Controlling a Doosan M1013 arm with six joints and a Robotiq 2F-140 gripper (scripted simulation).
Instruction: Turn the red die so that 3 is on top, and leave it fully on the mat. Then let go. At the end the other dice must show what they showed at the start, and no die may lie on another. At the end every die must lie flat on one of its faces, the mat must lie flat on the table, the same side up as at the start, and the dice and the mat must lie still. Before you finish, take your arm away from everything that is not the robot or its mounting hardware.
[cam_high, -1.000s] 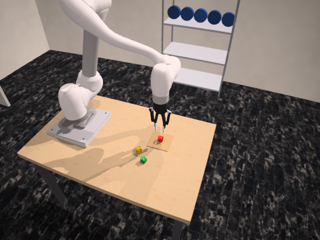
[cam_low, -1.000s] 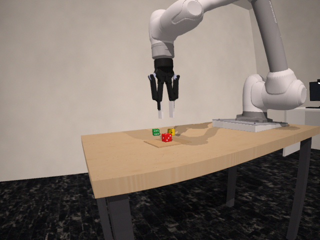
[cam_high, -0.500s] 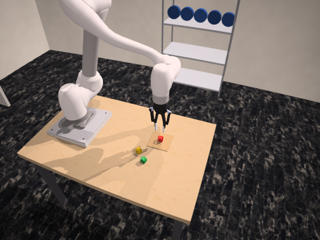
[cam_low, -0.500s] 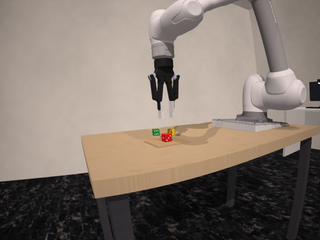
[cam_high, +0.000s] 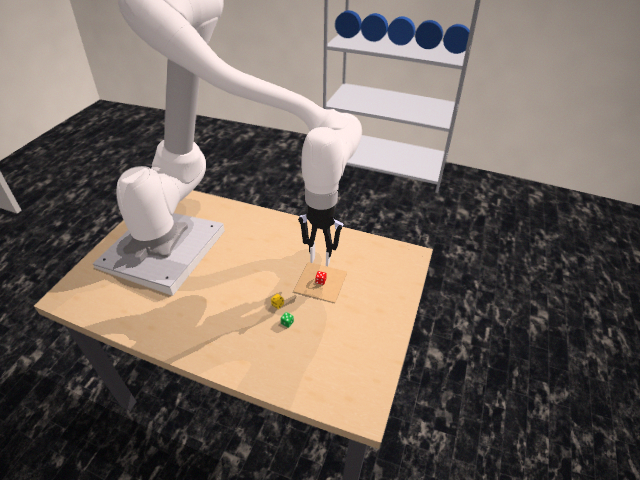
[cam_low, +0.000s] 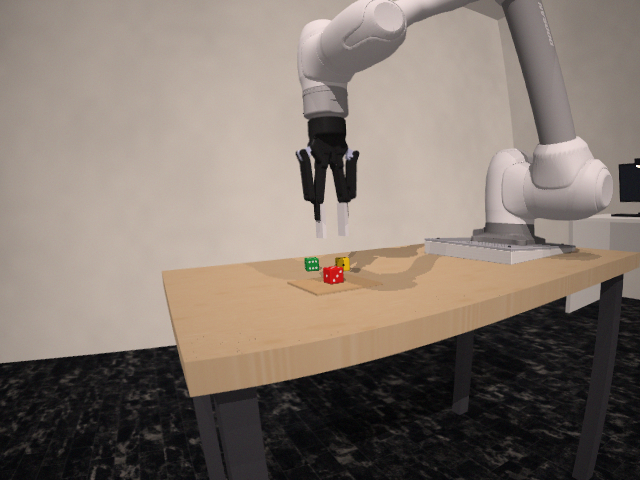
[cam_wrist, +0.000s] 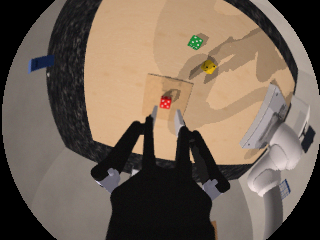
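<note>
Right now the red die is 110 mm below my hand. Also, from my hand: mat (120 mm below); green die (180 mm to the right, 110 mm below, 70 mm behind); yellow die (120 mm to the right, 110 mm below, 110 mm behind).
</note>
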